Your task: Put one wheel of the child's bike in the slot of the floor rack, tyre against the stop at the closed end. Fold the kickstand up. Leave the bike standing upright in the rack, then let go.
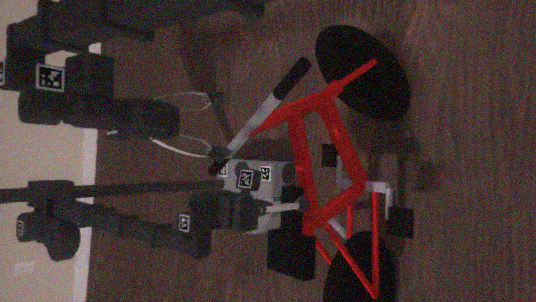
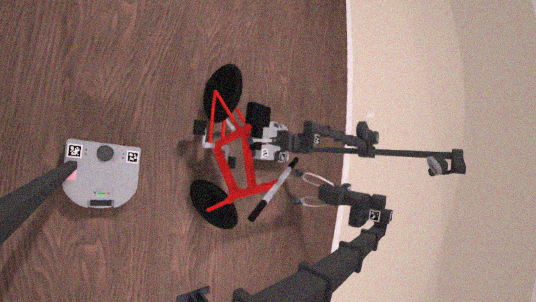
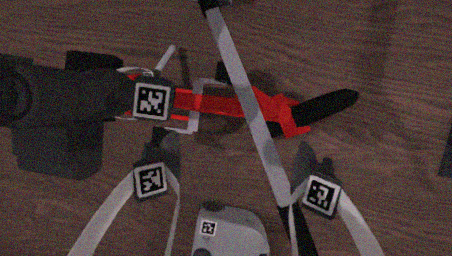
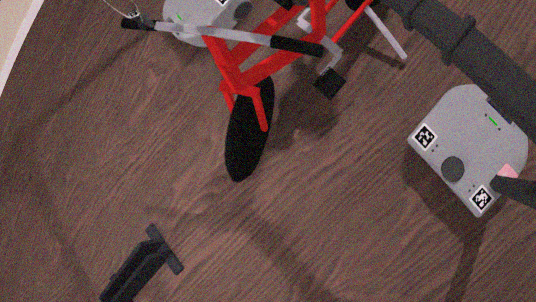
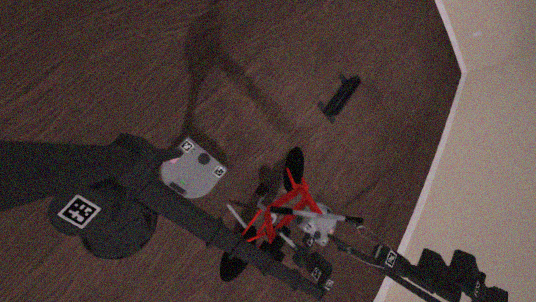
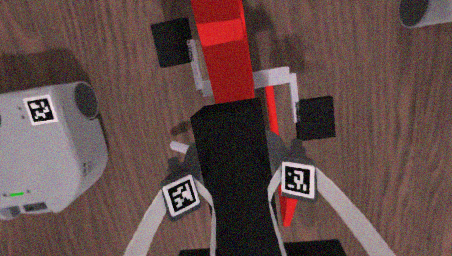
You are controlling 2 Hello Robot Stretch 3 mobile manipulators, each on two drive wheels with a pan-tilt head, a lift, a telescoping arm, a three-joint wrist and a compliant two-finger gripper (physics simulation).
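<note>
The red child's bike (image 1: 302,165) (image 2: 226,165) stands tilted on the floor. Its front wheel (image 1: 365,75) (image 4: 250,135) (image 5: 295,162) is outside and apart from the dark floor rack (image 4: 132,272) (image 5: 342,97). The grey kickstand (image 4: 387,35) (image 5: 239,216) sticks down and outward. r1's gripper (image 1: 217,124) (image 2: 298,187) (image 3: 234,155) is open at one end of the handlebar (image 1: 255,117) (image 3: 245,95) (image 4: 215,34). The bar passes beside one finger; contact is unclear. r2's gripper (image 6: 232,155) is shut on the black seat (image 1: 292,255) (image 2: 258,117), one finger on each side.
The bike stands between r1's grey base (image 2: 105,175) and r2's grey base (image 4: 465,145) (image 1: 272,175). r2's long arm (image 5: 200,220) reaches over the rear wheel (image 5: 232,265). r1's arm (image 2: 325,260) comes in from the side. A pale wall (image 2: 425,75) with a white skirting board stands nearby.
</note>
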